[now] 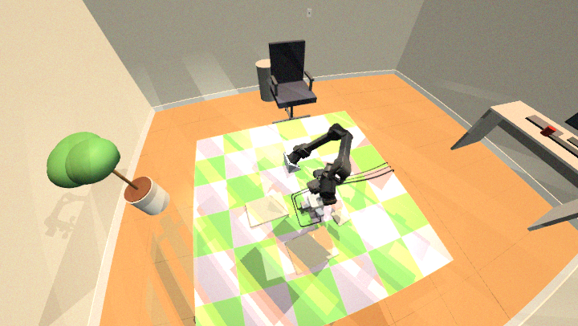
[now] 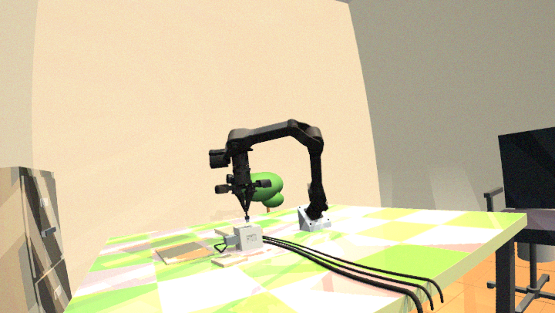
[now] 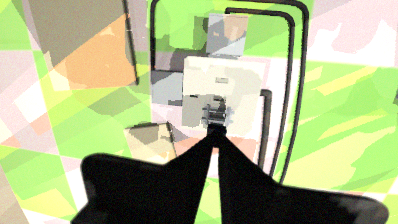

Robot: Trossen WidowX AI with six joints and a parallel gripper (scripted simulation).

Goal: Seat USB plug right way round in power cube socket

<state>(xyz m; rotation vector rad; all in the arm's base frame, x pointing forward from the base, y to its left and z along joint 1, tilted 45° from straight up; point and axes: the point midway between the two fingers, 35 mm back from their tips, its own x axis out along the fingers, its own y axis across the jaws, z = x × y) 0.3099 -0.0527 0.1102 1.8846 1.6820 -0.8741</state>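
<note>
Now: gripper tip 2 cm above the dark USB plug.
</note>
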